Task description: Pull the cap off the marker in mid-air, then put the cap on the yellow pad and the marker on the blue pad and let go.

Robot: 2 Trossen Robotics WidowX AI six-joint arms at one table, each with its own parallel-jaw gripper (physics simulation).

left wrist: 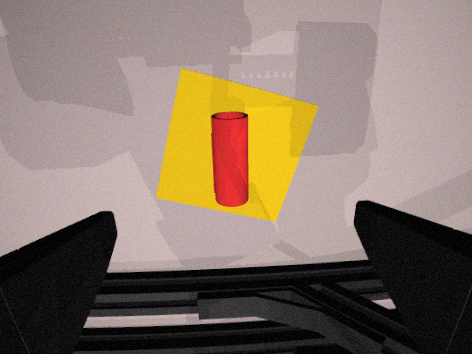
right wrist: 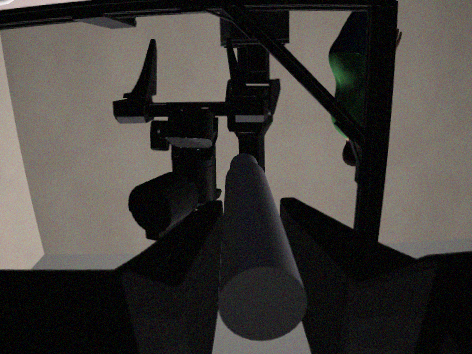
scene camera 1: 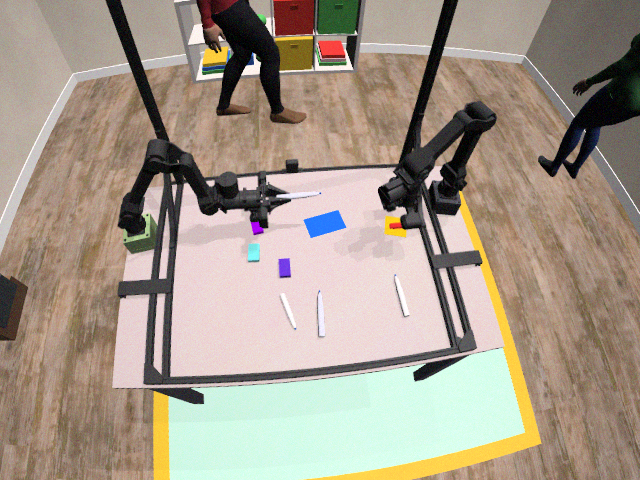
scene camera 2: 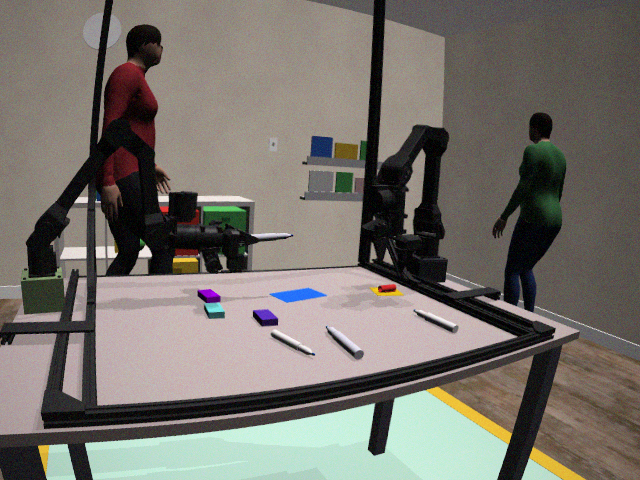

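Observation:
A red cap (left wrist: 229, 137) is there to be seen, though in the right wrist view the red cap is out of frame. I can also see a marker (right wrist: 261, 295); in the left wrist view the marker is out of frame. My left gripper (scene camera 2: 389, 267) is visible too, and the same left gripper appears in the left wrist view (left wrist: 236, 218), in the right wrist view (right wrist: 190, 38) and in scene camera 1 (scene camera 1: 400, 216). My right gripper (scene camera 2: 256, 239) also appears in the right wrist view (right wrist: 251, 213) and in scene camera 1 (scene camera 1: 290, 197).

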